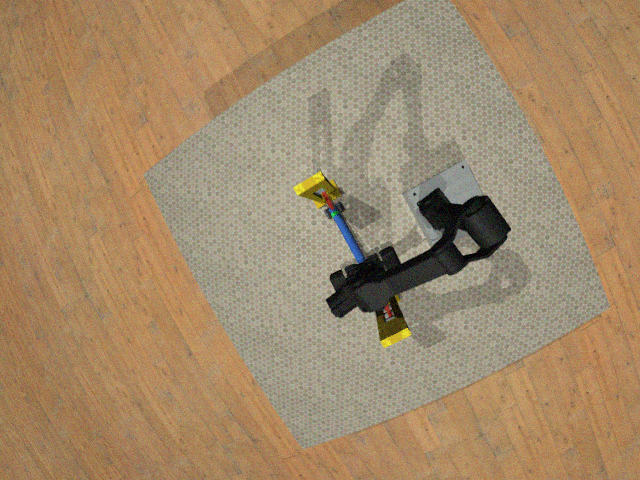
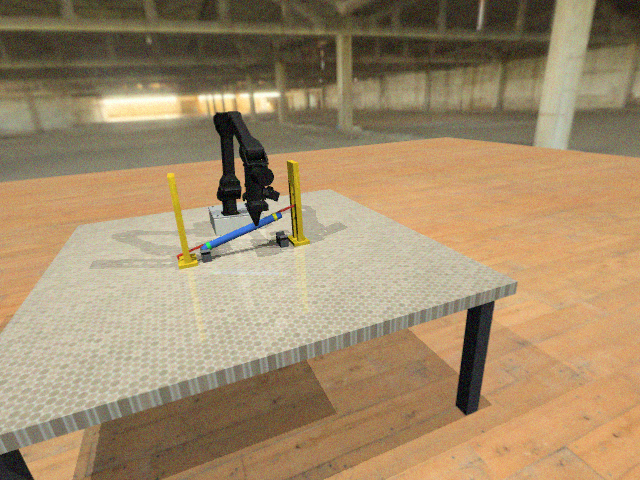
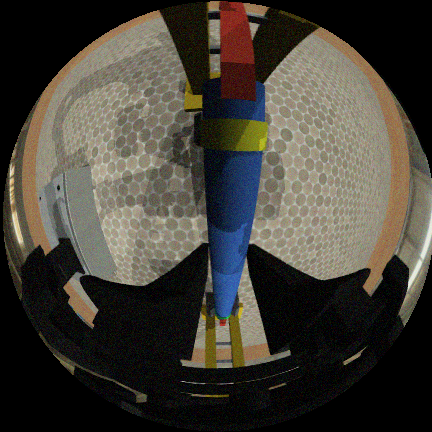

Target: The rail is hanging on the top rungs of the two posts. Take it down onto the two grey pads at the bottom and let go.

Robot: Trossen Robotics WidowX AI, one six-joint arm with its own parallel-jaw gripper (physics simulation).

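Places are measured from the arm's base along level axes (x ahead, y left, z up), in metres.
Where they show: gripper, fingertip midpoint: [image 2: 255, 224] [image 3: 227, 249]; arm's base at its link origin: [image 1: 430, 206] [image 2: 230, 213] [image 3: 70, 254].
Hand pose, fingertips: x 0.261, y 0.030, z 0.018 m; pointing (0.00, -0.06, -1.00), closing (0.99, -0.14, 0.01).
Things, the pixels of their centre, and the offset from my fingertips. Level surfaces: height alone.
- rail at the middle of its body: [image 3: 225, 280] [image 1: 355, 248] [image 2: 242, 231] dx -0.003, dy -0.050, dz -0.015 m
- yellow post at the middle of its body: [image 3: 224, 366] [image 1: 318, 189] [image 2: 179, 220] dx -0.018, dy -0.247, dz +0.057 m
- grey pad at the middle of its body: [image 3: 221, 304] [image 1: 334, 210] [image 2: 205, 253] dx -0.013, dy -0.185, dz -0.071 m
- tiled table top at its surface level: dz -0.093 m
The rail [image 1: 347, 236] [image 2: 235, 236] [image 3: 232, 185] is a blue bar with red end tongues. It slopes: its green-band end is low, by the foot of one yellow post [image 1: 310, 184] [image 2: 177, 217] [image 3: 210, 345], and its yellow-band end is about halfway up the other post [image 1: 395, 338] [image 2: 294, 191] [image 3: 187, 40]. One grey pad [image 2: 206, 256] is right under the green-band end; whether they touch is unclear. The other pad [image 2: 281, 239] stands well below the yellow-band end. My gripper [image 1: 364, 267] [image 2: 256, 223] [image 3: 227, 249] is shut on the rail between its middle and the yellow band.
The arm's grey base plate [image 1: 465, 180] [image 2: 222, 225] [image 3: 82, 215] sits behind the posts, on the arm's side. Everything stands on a tiled table top [image 1: 248, 155] [image 2: 320, 289] [image 3: 325, 165]. The arm's shadows fall across it.
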